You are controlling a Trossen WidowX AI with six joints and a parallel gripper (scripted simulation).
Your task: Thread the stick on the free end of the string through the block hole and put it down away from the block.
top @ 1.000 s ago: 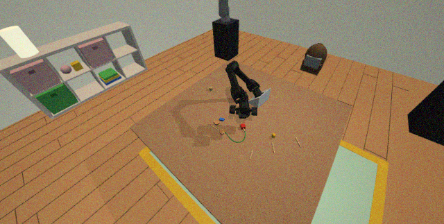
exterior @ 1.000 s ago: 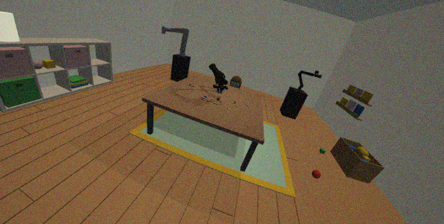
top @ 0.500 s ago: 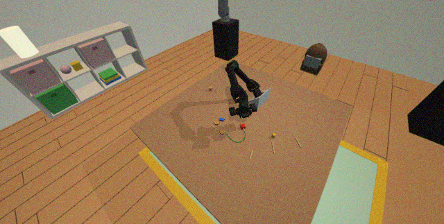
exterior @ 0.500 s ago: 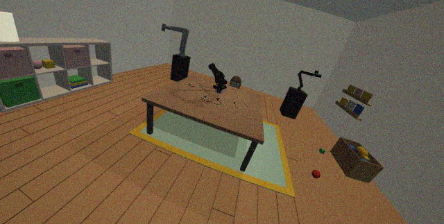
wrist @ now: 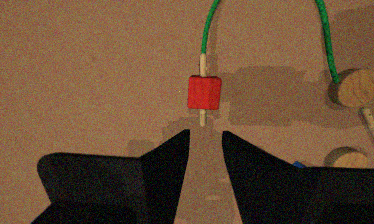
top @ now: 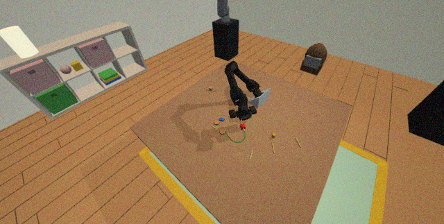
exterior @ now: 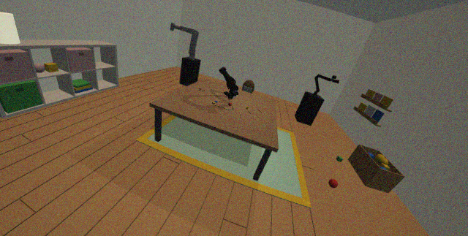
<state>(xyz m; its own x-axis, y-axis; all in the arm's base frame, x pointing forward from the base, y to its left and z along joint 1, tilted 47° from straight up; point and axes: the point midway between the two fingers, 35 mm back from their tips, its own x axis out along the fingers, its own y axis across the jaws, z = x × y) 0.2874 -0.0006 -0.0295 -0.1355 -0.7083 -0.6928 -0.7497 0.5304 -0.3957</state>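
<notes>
Now: the red block 5 cm below my gripper tip, 2 cm to the left of it and 2 cm ahead of it. From my gripper tip the other things lie so: yellow-topped peg (24 cm to the left, 5 cm below, 5 cm behind); blue piece (15 cm to the right, 6 cm below, 5 cm ahead); thin wooden stick (5 cm below, 3 cm to the left, 2 cm ahead).
</notes>
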